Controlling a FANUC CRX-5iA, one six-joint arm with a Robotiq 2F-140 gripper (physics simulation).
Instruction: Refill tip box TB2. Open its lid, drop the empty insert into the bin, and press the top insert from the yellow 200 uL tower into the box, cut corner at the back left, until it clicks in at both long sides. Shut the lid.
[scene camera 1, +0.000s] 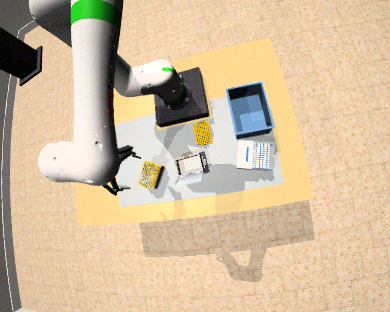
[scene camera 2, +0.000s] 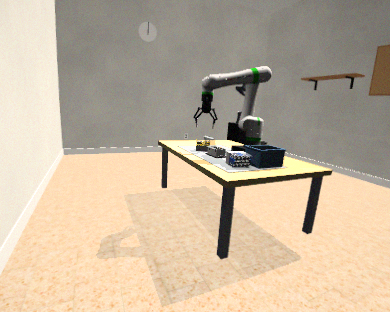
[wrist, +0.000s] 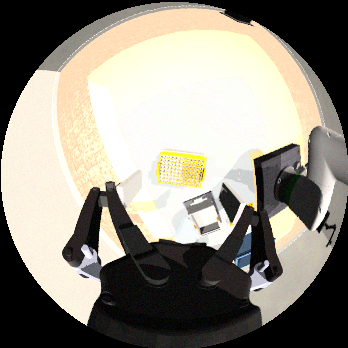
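Observation:
My gripper (scene camera 1: 133, 173) (scene camera 2: 205, 126) (wrist: 181, 184) is open and empty. It hangs high above the left part of the mat, near the yellow tower. The yellow tower (scene camera 1: 150, 175) (scene camera 2: 203, 143) (wrist: 181, 169) stands on the mat with a gridded insert on top. To its right is the tip box (scene camera 1: 191, 165) (scene camera 2: 216, 151) (wrist: 204, 214), taken to be TB2; it is open, with a pale interior and no yellow insert showing. Its pale, see-through lid (scene camera 1: 190, 178) (wrist: 186, 232) lies folded out toward the front. The blue bin (scene camera 1: 231, 107) (scene camera 2: 264, 156) (wrist: 244, 259) stands at the back right; its contents cannot be made out.
A box with a yellow perforated top (scene camera 1: 203, 133) stands behind the open box. A white and blue gridded box (scene camera 1: 255, 155) (scene camera 2: 238, 159) stands in front of the bin. The black robot base plate (scene camera 1: 199, 85) (wrist: 267, 187) is at the back of the grey mat (scene camera 1: 135, 196).

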